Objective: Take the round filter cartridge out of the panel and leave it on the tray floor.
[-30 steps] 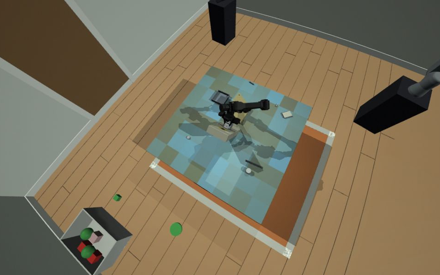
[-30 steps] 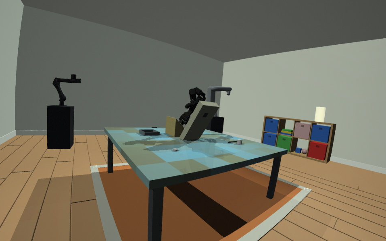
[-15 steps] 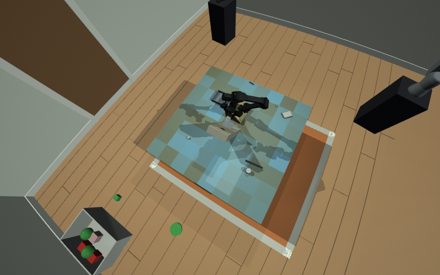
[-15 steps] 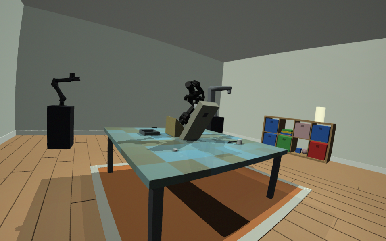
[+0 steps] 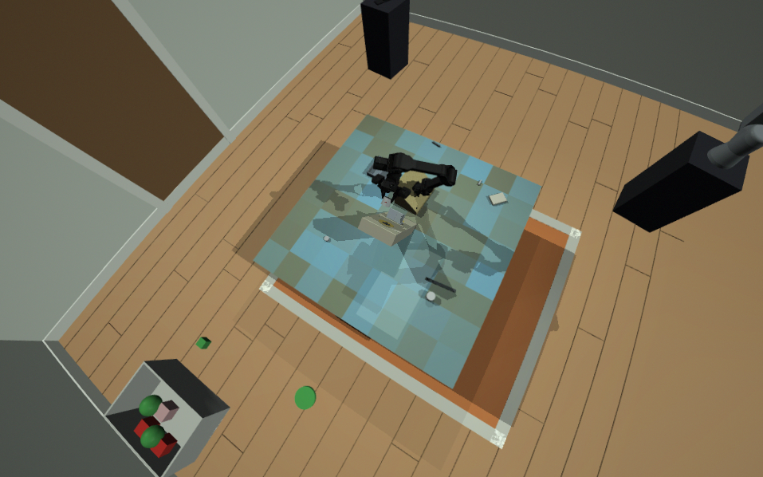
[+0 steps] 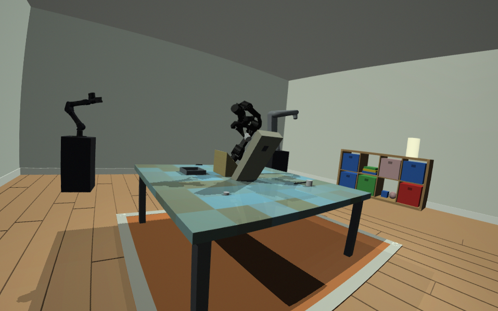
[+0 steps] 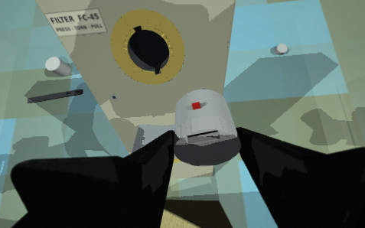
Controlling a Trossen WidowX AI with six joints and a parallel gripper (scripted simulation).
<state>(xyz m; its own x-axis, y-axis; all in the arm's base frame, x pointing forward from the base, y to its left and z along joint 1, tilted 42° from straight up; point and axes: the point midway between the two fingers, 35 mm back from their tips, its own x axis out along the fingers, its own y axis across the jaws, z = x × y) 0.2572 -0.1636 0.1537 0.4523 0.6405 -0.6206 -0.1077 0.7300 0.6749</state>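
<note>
The service panel lies 120 mm below my gripper tip, 60 mm to the left of it and 60 mm ahead of it. The rest, counted from my gripper tip: round grey filter cartridge (right at my gripper tip).
</note>
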